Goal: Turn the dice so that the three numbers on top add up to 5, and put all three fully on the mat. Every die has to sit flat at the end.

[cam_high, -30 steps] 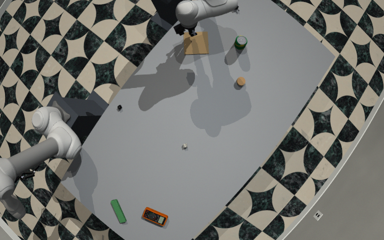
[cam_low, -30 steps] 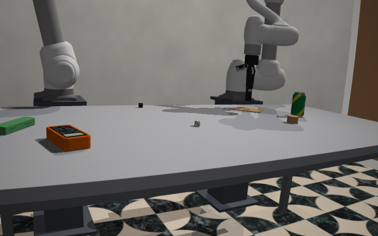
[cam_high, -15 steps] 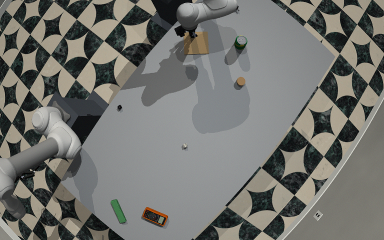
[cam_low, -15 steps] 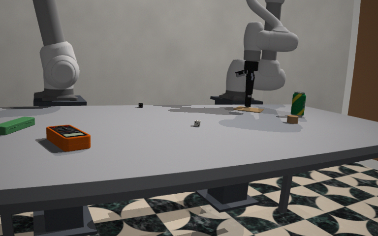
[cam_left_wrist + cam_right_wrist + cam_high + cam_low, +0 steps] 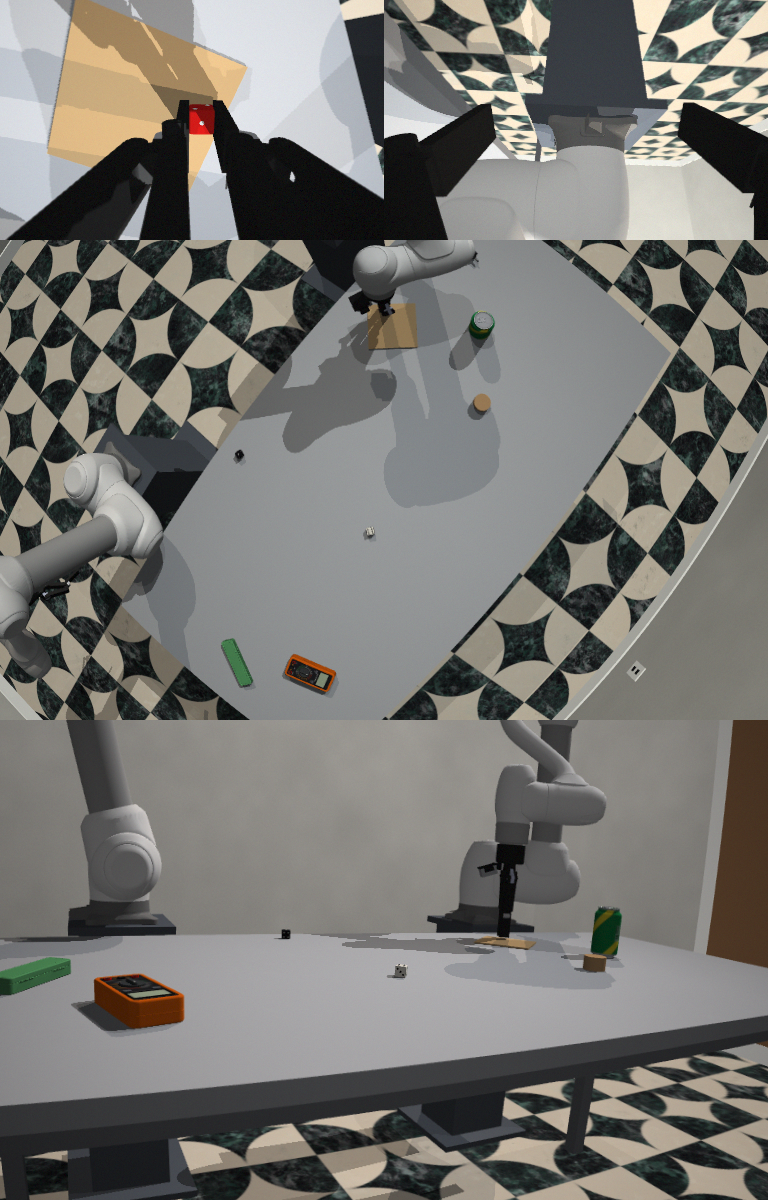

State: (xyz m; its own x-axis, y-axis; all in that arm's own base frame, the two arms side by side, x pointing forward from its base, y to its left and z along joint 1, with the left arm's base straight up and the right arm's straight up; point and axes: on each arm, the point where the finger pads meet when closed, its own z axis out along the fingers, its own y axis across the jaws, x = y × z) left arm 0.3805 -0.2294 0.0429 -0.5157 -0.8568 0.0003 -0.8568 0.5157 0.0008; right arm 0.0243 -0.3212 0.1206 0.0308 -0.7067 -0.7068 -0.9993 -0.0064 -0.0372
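My left gripper is now 20 mm above the red die. The rest, counted from my left hand: tan mat (50 mm ahead, 20 mm to the right, 40 mm below); wooden cylinder (380 mm ahead, 40 mm to the right, 30 mm below); dark object (80 mm ahead, 320 mm to the left, 30 mm below).
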